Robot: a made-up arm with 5 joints. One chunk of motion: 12 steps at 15 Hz.
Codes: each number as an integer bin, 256 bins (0 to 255) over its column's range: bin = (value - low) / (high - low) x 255, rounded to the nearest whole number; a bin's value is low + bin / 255 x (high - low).
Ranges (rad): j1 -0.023..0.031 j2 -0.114..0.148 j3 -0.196..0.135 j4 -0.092..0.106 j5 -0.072..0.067
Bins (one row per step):
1: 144 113 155 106 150
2: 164 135 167 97 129
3: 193 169 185 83 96
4: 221 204 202 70 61
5: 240 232 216 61 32
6: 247 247 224 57 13
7: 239 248 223 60 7
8: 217 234 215 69 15
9: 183 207 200 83 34
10: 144 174 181 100 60
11: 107 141 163 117 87
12: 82 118 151 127 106
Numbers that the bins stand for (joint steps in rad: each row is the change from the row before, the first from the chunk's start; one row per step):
1: 0.00749 0.00210 0.00520 -0.00969 0.00976
2: 0.01173 0.02471 0.02077 -0.01668 -0.00168
3: 0.01787 0.05964 0.04414 -0.02755 -0.01967
4: 0.02380 0.09560 0.06620 -0.03765 -0.03875
5: 0.02782 0.12437 0.08438 -0.04464 -0.05456
6: 0.02931 0.13978 0.09476 -0.04774 -0.06491
7: 0.02761 0.14081 0.09346 -0.04541 -0.06818
8: 0.02295 0.12642 0.08308 -0.03842 -0.06382
9: 0.01575 0.09868 0.06361 -0.02755 -0.05347
10: 0.00749 0.06478 0.03895 -0.01435 -0.03929
11: -0.00034 0.03087 0.01558 -0.00115 -0.02458
12: -0.00564 0.00724 0.00000 0.00661 -0.01422

